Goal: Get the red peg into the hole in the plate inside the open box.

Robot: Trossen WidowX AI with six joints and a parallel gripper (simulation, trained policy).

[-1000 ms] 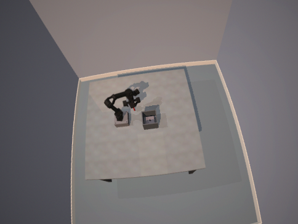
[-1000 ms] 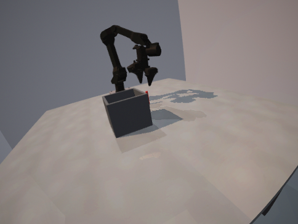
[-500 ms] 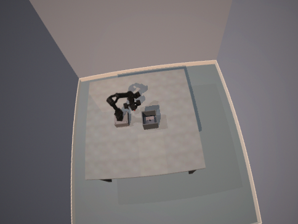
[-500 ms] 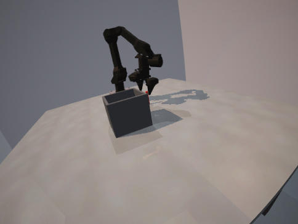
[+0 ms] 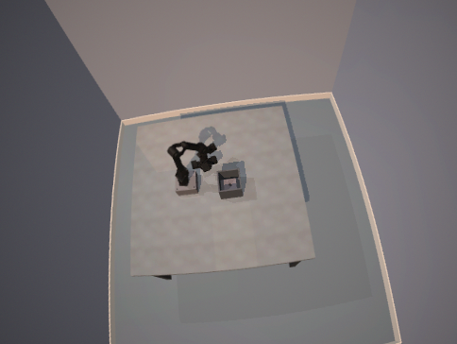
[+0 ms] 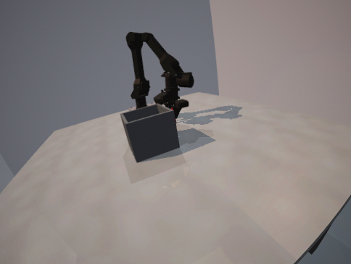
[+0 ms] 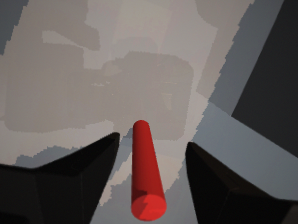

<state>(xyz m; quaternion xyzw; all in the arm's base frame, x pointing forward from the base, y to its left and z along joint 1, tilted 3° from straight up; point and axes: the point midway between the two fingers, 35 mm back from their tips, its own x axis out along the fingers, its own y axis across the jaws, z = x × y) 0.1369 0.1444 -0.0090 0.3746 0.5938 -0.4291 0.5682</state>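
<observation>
My gripper tip is 1 cm below the red peg and 1 cm short of it. Round my gripper tip: holed plate (20 cm ahead, 14 cm to the right, 2 cm above).
</observation>
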